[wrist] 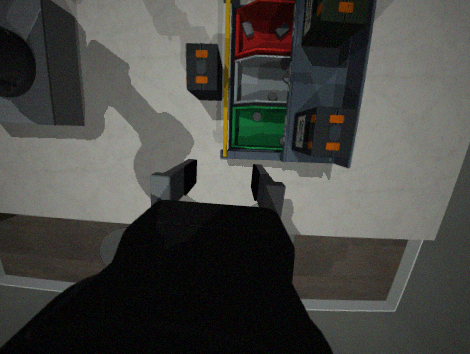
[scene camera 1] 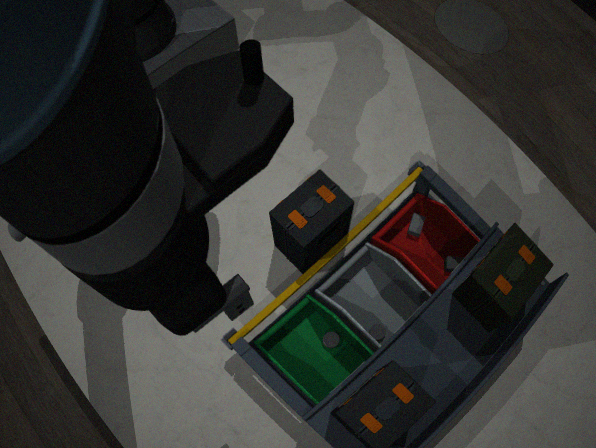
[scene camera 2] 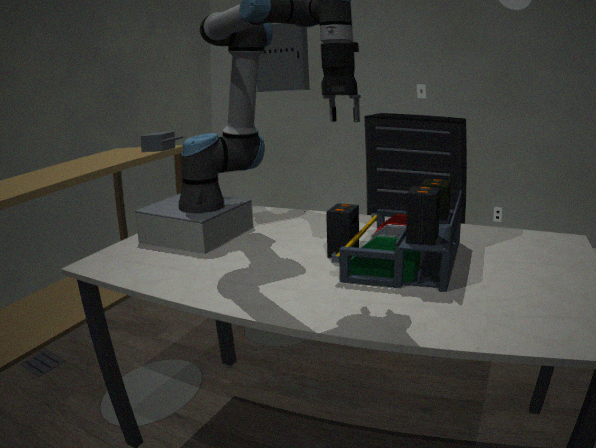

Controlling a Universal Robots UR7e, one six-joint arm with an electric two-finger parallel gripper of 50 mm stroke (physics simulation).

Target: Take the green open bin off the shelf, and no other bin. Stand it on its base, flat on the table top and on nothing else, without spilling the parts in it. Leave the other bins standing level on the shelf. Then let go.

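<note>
The green open bin sits level in the end bay of the grey-blue shelf, behind a yellow front bar. A round grey part lies in it. The grey bin stands beside it, and the red bin beyond that. My gripper is open and empty, pointing down high above the table. In the wrist view it appears just outside the shelf's green-bin end. The arm partly hides it in scene camera 1.
A dark box with orange latches stands on the table, close in front of the yellow bar. Two similar boxes stand on the shelf's upper deck: one behind the green bin, one behind the red bin.
</note>
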